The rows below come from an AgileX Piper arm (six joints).
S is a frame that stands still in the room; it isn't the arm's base.
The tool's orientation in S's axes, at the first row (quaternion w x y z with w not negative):
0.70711 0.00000 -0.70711 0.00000
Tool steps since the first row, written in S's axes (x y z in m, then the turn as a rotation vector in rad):
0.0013 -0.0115 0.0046 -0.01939 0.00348 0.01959
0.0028 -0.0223 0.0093 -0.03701 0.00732 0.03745
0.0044 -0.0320 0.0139 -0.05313 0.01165 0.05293
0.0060 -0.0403 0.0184 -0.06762 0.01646 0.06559
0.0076 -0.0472 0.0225 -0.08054 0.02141 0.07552
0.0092 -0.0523 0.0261 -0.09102 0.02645 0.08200
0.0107 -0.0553 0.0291 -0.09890 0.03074 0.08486
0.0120 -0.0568 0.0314 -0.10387 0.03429 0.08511
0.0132 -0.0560 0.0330 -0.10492 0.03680 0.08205
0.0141 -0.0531 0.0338 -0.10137 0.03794 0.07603
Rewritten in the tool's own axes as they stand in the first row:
0.0046 -0.0115 -0.0013 0.01959 0.00348 0.01939
0.0093 -0.0223 -0.0028 0.03745 0.00732 0.03701
0.0139 -0.0320 -0.0044 0.05293 0.01165 0.05313
0.0184 -0.0403 -0.0060 0.06559 0.01646 0.06762
0.0225 -0.0472 -0.0076 0.07552 0.02141 0.08054
0.0261 -0.0523 -0.0092 0.08200 0.02645 0.09102
0.0291 -0.0553 -0.0107 0.08486 0.03074 0.09890
0.0314 -0.0568 -0.0120 0.08511 0.03429 0.10387
0.0330 -0.0560 -0.0132 0.08205 0.03680 0.10492
0.0338 -0.0531 -0.0141 0.07603 0.03794 0.10137

